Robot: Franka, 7 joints.
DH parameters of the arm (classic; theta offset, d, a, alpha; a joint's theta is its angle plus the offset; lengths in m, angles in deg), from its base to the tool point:
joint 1: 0 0.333 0 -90
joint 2: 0 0 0 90
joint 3: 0 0.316 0.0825 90
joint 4: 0 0 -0.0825 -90
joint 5: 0 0.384 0 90
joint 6: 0 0 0.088 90
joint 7: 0 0.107 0 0
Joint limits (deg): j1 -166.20..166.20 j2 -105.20..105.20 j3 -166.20..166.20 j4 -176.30..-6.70 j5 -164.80..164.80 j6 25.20..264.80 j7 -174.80..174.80
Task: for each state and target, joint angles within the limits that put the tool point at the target. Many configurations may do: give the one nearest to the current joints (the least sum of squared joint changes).
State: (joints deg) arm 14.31 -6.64 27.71 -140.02 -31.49 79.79 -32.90
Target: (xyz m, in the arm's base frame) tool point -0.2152 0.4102 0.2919
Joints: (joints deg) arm 57.74 12.45 64.67 -128.97 -26.96 99.48 -32.90
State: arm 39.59 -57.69 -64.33 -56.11 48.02 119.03 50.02
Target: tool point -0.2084 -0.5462 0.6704
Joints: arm 10.21 -76.45 -69.54 -84.10 41.31 94.29 50.02
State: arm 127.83 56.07 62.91 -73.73 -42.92 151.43 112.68
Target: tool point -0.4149 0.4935 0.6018
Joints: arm 95.29 8.19 37.79 -95.35 -42.60 136.10 112.68
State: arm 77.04 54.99 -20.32 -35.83 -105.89 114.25 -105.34
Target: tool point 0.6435 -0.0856 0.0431
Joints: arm 33.62 75.19 -39.24 -91.01 -96.42 107.61 -105.34
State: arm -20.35 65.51 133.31 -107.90 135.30 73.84 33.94
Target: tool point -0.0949 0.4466 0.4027
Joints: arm -0.38 47.40 96.55 -150.26 137.95 95.28 33.94
